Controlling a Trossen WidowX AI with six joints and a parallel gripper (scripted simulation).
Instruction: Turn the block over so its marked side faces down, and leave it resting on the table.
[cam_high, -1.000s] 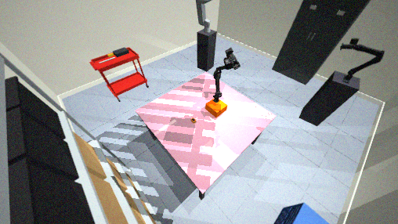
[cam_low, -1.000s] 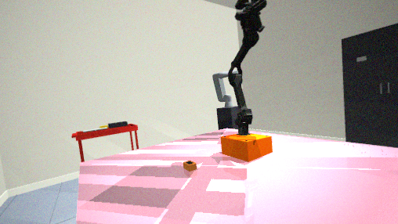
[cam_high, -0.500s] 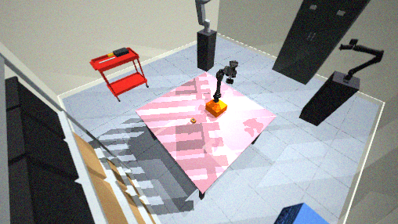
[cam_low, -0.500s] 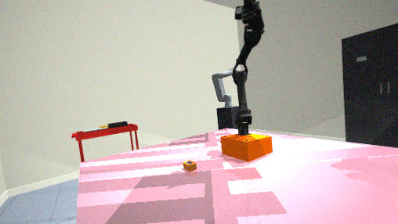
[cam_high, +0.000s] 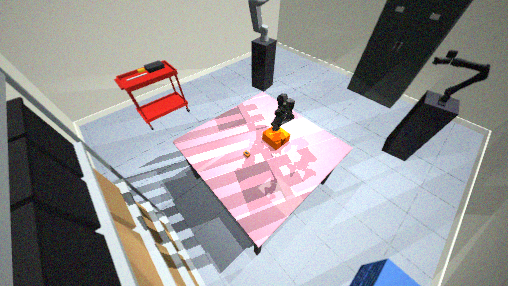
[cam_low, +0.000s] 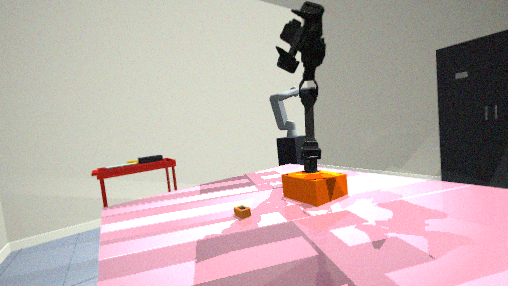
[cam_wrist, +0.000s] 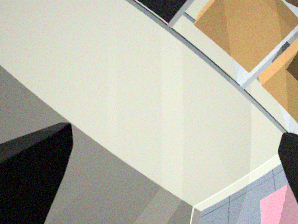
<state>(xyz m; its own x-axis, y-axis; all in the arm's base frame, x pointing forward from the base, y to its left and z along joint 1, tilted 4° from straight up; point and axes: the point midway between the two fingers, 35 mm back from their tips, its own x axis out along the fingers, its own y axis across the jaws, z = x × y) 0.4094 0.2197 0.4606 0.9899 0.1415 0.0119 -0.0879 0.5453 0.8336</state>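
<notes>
Now: the orange block 560 mm below my gripper tip, 290 mm to the right of it and 20 mm behind it.
</notes>
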